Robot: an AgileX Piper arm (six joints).
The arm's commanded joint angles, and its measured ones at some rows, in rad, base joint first. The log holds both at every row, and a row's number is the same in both.
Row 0, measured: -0.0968, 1.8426, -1.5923, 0.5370, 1.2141, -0.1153
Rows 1 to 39, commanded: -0.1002, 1.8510, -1.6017, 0.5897, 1.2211, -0.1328; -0.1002, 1.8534, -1.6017, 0.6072, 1.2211, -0.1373; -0.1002, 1.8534, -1.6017, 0.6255, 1.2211, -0.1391; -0.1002, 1.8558, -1.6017, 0.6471, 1.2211, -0.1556; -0.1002, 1.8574, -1.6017, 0.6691, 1.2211, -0.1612; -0.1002, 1.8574, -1.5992, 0.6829, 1.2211, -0.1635; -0.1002, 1.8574, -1.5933, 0.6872, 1.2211, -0.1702; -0.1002, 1.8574, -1.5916, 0.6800, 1.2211, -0.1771; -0.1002, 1.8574, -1.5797, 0.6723, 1.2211, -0.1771; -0.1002, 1.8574, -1.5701, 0.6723, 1.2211, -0.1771; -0.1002, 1.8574, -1.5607, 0.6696, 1.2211, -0.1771; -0.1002, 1.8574, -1.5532, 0.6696, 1.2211, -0.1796; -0.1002, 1.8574, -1.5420, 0.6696, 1.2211, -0.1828; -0.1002, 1.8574, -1.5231, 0.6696, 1.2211, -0.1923; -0.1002, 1.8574, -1.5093, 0.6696, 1.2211, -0.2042; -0.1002, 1.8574, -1.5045, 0.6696, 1.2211, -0.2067; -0.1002, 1.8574, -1.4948, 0.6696, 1.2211, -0.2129; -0.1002, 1.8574, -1.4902, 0.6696, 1.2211, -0.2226; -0.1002, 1.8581, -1.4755, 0.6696, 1.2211, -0.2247; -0.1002, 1.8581, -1.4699, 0.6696, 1.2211, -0.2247; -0.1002, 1.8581, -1.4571, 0.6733, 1.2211, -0.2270; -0.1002, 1.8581, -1.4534, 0.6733, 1.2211, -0.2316; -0.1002, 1.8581, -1.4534, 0.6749, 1.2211, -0.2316; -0.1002, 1.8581, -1.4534, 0.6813, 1.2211, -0.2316; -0.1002, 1.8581, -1.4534, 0.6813, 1.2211, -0.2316; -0.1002, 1.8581, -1.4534, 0.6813, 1.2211, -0.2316; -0.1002, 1.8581, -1.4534, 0.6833, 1.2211, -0.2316; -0.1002, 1.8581, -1.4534, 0.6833, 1.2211, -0.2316; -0.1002, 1.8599, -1.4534, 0.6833, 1.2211, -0.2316; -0.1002, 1.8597, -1.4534, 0.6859, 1.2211, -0.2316; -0.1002, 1.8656, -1.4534, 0.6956, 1.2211, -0.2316; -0.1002, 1.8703, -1.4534, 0.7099, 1.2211, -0.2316; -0.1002, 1.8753, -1.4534, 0.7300, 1.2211, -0.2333; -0.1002, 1.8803, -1.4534, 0.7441, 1.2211, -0.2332; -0.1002, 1.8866, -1.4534, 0.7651, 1.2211, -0.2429; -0.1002, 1.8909, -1.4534, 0.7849, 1.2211, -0.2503; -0.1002, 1.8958, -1.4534, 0.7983, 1.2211, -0.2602; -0.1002, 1.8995, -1.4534, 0.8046, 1.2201, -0.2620; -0.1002, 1.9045, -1.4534, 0.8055, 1.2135, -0.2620
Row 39, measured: -0.0956, 1.8916, -1.4565, 0.7655, 1.2180, -0.2364
